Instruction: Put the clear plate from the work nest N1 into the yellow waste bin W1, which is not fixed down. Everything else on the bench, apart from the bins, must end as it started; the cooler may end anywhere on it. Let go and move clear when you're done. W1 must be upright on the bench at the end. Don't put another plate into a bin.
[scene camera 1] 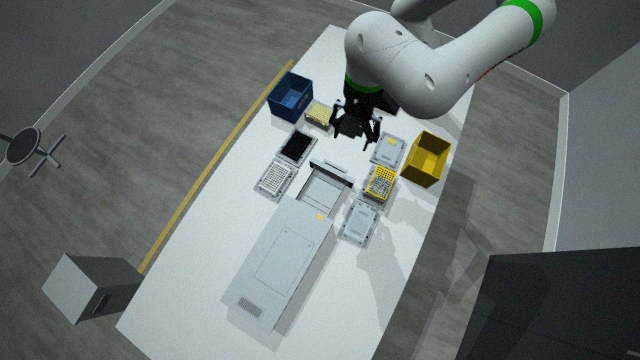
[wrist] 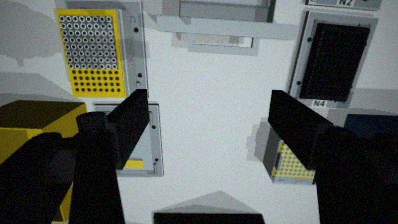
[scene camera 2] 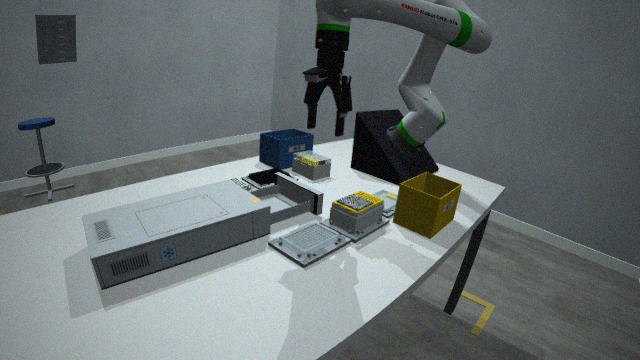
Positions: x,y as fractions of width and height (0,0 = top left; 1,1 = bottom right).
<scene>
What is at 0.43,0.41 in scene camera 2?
A blue bin.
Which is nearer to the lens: the clear plate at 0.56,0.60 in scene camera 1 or the blue bin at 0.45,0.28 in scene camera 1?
The clear plate.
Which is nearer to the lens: the drawer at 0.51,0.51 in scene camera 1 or the yellow waste bin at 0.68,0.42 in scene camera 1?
The drawer.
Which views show my gripper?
Scene camera 1, the wrist view and scene camera 2: all of them.
</scene>
